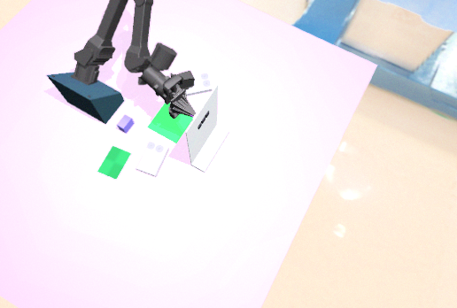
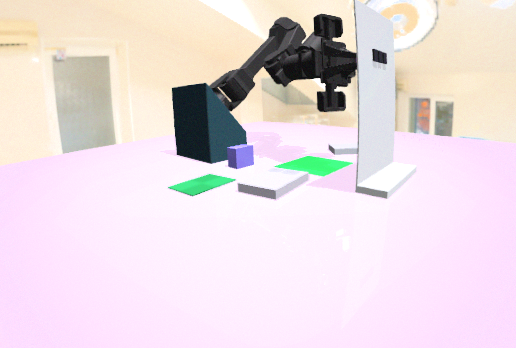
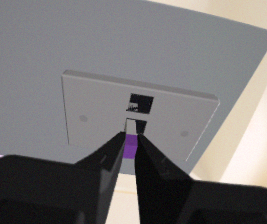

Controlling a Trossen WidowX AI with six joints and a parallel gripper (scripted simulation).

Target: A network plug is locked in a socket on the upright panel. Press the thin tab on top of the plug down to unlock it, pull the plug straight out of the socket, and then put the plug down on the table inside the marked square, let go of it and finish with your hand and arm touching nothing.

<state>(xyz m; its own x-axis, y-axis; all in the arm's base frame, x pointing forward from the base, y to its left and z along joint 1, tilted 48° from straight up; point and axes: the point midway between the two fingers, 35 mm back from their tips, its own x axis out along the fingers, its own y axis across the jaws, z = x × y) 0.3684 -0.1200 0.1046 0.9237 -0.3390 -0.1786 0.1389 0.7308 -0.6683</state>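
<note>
Right now the upright white panel is 3 cm ahead of my gripper tip and 8 cm below it. Also, from my gripper tip: purple cube 25 cm behind, 5 cm to the right, 18 cm below; then green patch 22 cm behind, 18 cm to the right, 20 cm below.
</note>
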